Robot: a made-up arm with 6 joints.
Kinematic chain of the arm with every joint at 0, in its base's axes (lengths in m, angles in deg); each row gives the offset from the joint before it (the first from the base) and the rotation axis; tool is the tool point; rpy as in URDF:
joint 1: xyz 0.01 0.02 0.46 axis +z
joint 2: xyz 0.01 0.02 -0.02 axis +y
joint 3: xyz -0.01 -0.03 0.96 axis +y
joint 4: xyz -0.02 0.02 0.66 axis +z
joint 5: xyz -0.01 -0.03 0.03 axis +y
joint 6: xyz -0.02 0 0.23 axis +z
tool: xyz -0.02 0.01 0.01 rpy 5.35 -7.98 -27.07
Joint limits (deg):
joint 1: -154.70..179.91
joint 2: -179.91..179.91
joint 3: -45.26..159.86
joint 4: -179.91..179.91
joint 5: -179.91..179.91
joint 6: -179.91..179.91
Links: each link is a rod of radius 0.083 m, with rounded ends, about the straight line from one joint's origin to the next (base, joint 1, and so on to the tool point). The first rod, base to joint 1, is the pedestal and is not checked.
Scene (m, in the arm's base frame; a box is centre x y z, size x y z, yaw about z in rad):
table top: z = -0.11
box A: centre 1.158 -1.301 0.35 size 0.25 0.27 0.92 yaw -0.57
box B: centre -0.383 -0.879 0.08 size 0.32 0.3 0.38 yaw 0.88
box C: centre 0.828 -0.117 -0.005 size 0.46 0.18 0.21 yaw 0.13
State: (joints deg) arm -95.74 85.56 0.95 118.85 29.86 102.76
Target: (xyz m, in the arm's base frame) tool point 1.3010 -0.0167 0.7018
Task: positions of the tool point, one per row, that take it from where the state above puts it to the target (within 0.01 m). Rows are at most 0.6 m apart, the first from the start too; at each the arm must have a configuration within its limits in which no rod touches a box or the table.
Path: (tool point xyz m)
1: 0.4446 -1.7406 0.7896
2: 0.8610 -1.4571 0.9448
3: 1.1209 -1.0692 1.0653
4: 1.2031 -0.6570 1.1580
5: 1.2889 -0.5022 1.0498
6: 1.3357 -0.3380 0.9371
7: 1.3404 -0.1734 0.8206
8: 1.3011 -0.0167 0.7017

